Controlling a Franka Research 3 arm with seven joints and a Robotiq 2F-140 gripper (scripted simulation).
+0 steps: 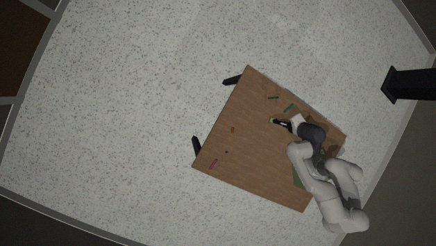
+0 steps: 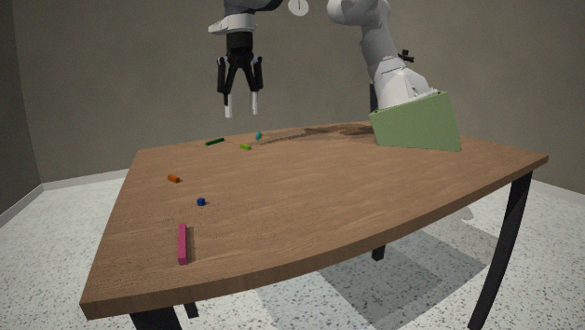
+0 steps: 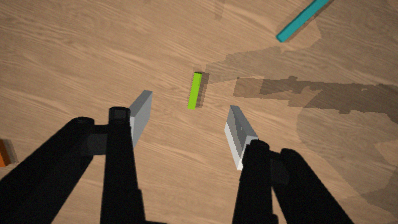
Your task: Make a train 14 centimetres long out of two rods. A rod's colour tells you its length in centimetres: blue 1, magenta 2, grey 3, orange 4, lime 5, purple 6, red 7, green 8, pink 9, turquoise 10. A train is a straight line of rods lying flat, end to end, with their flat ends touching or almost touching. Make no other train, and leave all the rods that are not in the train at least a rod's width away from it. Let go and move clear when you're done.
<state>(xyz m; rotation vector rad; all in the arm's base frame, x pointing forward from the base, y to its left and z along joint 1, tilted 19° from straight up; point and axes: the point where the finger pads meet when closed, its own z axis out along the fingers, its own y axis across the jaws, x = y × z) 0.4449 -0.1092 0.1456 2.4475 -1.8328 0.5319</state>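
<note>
Right now my hand is 21 cm short of the pink rod, 49 cm to the right of it and 12 cm above it. Also, from my hand: lime rod 12 cm below; green rod 6 cm ahead, 15 cm to the right, 12 cm below; turquoise rod 9 cm behind, 15 cm to the right, 12 cm below.
</note>
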